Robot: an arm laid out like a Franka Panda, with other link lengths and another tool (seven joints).
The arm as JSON. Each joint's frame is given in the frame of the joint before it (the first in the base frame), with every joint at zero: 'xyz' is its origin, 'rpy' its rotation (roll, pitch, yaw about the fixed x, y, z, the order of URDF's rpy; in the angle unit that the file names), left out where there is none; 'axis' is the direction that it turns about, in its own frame. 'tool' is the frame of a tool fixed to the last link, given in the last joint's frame.
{
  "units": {
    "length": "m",
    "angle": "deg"
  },
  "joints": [
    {
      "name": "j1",
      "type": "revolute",
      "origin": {
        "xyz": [
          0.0,
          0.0,
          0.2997
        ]
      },
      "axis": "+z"
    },
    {
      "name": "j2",
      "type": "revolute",
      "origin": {
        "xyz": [
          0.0,
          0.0,
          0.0
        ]
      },
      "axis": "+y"
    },
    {
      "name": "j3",
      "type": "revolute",
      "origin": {
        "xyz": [
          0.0,
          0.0,
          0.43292
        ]
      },
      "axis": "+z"
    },
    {
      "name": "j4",
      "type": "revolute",
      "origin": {
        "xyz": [
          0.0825,
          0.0,
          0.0
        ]
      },
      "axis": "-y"
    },
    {
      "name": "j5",
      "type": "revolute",
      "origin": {
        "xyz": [
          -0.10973,
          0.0,
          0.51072
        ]
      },
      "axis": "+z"
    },
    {
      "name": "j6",
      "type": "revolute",
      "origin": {
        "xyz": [
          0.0,
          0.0,
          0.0
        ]
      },
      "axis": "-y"
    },
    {
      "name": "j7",
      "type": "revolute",
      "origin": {
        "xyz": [
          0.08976,
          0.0,
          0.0
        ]
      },
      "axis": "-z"
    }
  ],
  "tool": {
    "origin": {
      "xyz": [
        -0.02,
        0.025,
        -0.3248
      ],
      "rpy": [
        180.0,
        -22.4,
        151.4
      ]
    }
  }
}
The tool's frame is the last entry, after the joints.
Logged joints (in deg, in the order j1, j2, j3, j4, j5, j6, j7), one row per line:
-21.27, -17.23, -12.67, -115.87, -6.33, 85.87, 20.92
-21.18, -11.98, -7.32, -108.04, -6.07, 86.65, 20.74
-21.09, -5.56, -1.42, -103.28, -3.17, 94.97, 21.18
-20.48, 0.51, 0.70, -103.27, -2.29, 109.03, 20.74
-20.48, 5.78, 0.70, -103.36, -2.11, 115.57, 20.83
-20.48, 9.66, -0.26, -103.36, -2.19, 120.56, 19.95
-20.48, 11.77, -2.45, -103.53, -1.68, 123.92, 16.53
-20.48, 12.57, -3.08, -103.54, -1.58, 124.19, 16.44
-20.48, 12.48, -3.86, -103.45, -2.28, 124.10, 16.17
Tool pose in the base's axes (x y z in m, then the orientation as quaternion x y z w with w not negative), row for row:
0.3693, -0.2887, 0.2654, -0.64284, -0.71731, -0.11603, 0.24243
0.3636, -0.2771, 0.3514, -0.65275, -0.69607, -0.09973, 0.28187
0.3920, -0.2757, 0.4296, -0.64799, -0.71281, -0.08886, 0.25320
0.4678, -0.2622, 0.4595, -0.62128, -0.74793, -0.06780, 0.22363
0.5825, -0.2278, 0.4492, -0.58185, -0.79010, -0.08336, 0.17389
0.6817, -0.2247, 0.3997, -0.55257, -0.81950, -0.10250, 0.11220
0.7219, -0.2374, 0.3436, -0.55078, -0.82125, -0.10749, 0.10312
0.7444, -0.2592, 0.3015, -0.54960, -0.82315, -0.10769, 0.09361
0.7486, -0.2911, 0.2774, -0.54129, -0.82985, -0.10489, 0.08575
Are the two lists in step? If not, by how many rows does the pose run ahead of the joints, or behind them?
The pose runs 2 rows behind the joints: the pose in row i belongs to the joints in row i - 2.
